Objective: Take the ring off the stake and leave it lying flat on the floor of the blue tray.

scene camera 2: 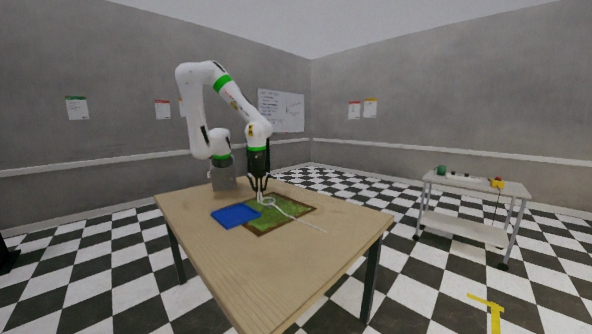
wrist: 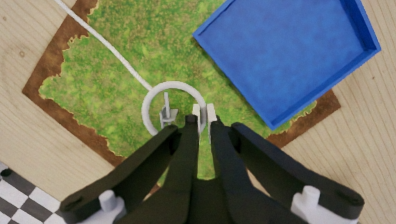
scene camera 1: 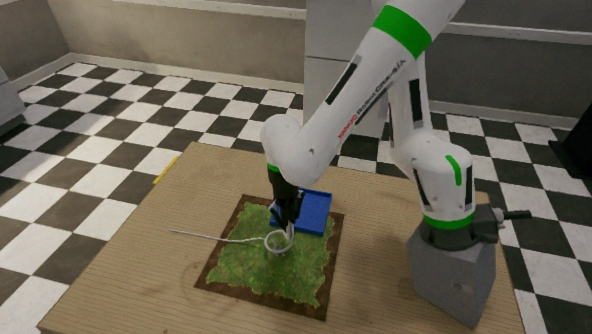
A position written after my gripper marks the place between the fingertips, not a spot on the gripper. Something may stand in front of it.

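Note:
There is a blue tray [scene camera 1: 315, 206], and I can see the blue tray in scene camera 2 [scene camera 2: 235, 215] and in the wrist view [wrist: 284, 62] too. My gripper [scene camera 1: 288, 236] is visible as well, and the wrist view also shows my gripper [wrist: 203, 113].

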